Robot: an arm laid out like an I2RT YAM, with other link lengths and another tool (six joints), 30 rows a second.
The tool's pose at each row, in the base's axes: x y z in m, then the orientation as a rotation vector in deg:
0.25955, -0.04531, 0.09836, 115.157, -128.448, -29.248
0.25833, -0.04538, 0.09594, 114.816, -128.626, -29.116
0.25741, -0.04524, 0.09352, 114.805, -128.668, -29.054
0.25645, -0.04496, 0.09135, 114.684, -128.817, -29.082
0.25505, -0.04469, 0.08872, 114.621, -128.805, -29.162
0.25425, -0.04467, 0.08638, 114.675, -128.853, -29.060
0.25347, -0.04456, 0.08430, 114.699, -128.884, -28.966
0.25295, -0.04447, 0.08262, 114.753, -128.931, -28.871
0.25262, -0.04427, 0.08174, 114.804, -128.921, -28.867
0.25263, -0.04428, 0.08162, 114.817, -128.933, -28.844
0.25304, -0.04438, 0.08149, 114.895, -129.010, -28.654
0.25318, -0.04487, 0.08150, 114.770, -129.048, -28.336
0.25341, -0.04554, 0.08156, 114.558, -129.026, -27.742
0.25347, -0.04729, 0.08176, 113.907, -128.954, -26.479
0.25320, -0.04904, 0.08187, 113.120, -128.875, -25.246
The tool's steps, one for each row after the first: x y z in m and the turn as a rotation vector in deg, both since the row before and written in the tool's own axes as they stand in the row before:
0.00060, 0.00042, 0.00261, -0.001, 0.097, 0.263
0.00036, 0.00015, 0.00256, 0.043, 0.015, 0.023
0.00019, 0.00028, 0.00237, 0.021, -0.054, 0.116
0.00033, 0.00056, 0.00292, -0.065, -0.014, 0.029
0.00045, 0.00005, 0.00243, 0.090, 0.010, -0.011
0.00032, 0.00012, 0.00220, 0.064, 0.026, 0.001
0.00024, 0.00000, 0.00174, 0.087, 0.006, -0.012
-0.00002, 0.00007, 0.00096, 0.018, -0.011, -0.033
0.00003, -0.00005, 0.00011, 0.021, 0.001, -0.003
0.00006, -0.00044, -0.00001, 0.151, 0.033, -0.011
0.00046, -0.00017, -0.00014, 0.086, 0.198, 0.102
0.00062, -0.00026, -0.00024, 0.119, 0.413, 0.149
0.00168, -0.00016, -0.00051, 0.156, 0.962, 0.427
0.00174, 0.00011, -0.00031, 0.089, 0.997, 0.503

